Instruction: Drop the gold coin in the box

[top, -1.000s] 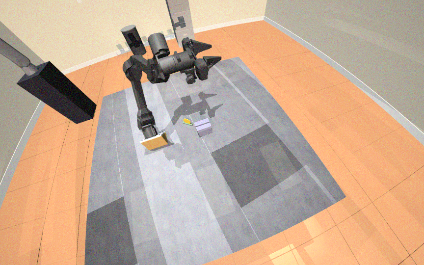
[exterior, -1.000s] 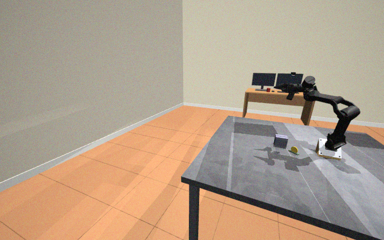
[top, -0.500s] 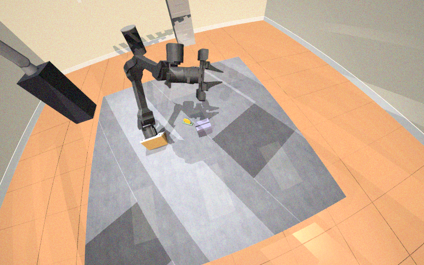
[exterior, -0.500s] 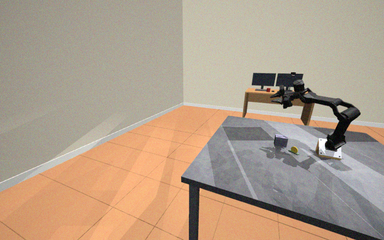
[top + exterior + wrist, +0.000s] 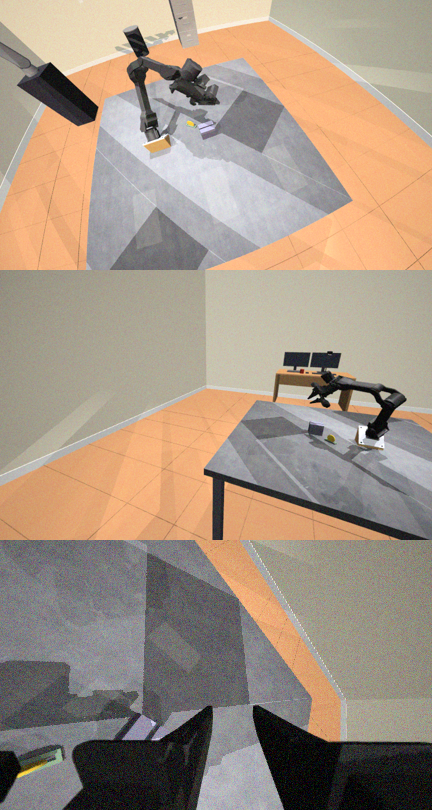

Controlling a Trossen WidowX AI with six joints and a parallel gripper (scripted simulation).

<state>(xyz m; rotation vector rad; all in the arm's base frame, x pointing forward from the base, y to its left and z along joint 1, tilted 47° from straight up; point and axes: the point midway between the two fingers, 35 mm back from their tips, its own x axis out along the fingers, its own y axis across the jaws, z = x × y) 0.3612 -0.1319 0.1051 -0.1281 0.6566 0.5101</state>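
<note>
Now: gripper tip 210 mm above the gold coin, 160 mm past it and 90 mm to the right of it.
</note>
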